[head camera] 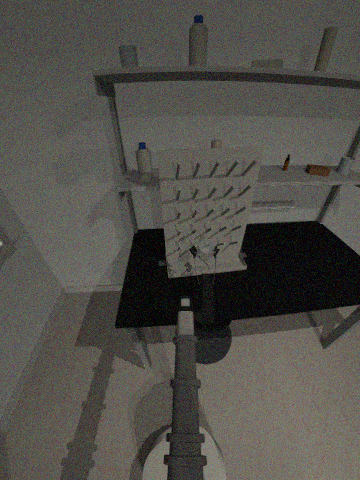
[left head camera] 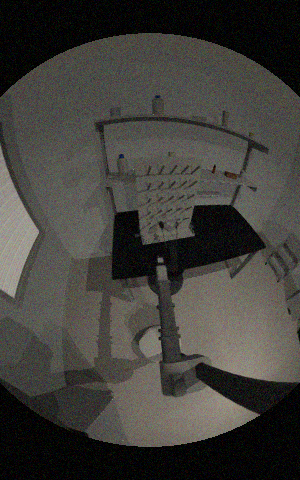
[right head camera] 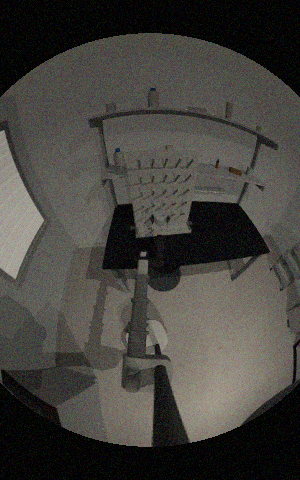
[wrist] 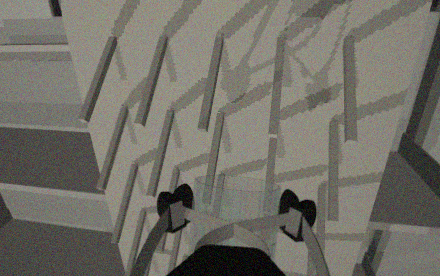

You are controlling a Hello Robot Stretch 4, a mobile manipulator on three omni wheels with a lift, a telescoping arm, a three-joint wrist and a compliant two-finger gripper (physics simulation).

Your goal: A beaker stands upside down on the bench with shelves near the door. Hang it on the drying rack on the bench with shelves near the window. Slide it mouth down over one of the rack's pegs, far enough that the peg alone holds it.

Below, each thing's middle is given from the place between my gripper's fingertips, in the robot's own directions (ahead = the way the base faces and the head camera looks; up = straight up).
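With the clear beaker (wrist: pixel 233 198) to measure from, my hand is 1 cm below it and 4 cm past it.
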